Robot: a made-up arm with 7 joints.
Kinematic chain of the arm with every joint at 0, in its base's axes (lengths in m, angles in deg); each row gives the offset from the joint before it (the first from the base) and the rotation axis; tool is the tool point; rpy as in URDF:
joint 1: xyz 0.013 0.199 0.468 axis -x
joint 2: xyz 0.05 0 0.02 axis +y
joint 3: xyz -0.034 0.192 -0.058 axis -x
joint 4: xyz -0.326 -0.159 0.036 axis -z
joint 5: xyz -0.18 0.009 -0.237 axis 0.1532 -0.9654 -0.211
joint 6: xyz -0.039 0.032 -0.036 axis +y
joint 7: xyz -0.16 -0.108 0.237 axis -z
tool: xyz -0.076 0.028 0.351 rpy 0 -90 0
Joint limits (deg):
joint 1: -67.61..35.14
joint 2: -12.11..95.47
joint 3: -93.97..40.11
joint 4: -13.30..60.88
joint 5: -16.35..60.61
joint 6: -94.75..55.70
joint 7: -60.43..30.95
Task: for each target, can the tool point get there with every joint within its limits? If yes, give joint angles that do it. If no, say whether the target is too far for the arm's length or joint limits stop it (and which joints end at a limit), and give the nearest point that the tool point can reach.
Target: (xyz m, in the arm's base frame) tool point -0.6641 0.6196 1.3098
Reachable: yes | joints -19.41 59.50 -4.87 47.91 32.19 -39.33 -18.32
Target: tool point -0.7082 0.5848 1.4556
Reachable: yes | joints 5.92 70.29 -37.19 4.22 14.79 -59.67 -21.52
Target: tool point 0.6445 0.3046 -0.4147
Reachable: no: joint limits stop it (at a limit: joint 2, joint 4, joint 5, joint 6, joint 7) | nearest point -0.0684 0.3125 -0.4808 | short by 0.716 m
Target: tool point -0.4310 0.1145 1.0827
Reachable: yes | joints -33.67 23.19 10.70 38.75 19.61 28.19 4.22
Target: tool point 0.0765 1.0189 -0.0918
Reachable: no: joint limits stop it (at a limit: joint 2, joint 4, joint 5, joint 6, joint 7) | nearest point -0.0680 1.0104 -0.0860 | short by 0.145 m
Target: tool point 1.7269 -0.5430 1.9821
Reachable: no: too far | nearest point 0.6202 -0.2474 1.3790 | short by 1.295 m
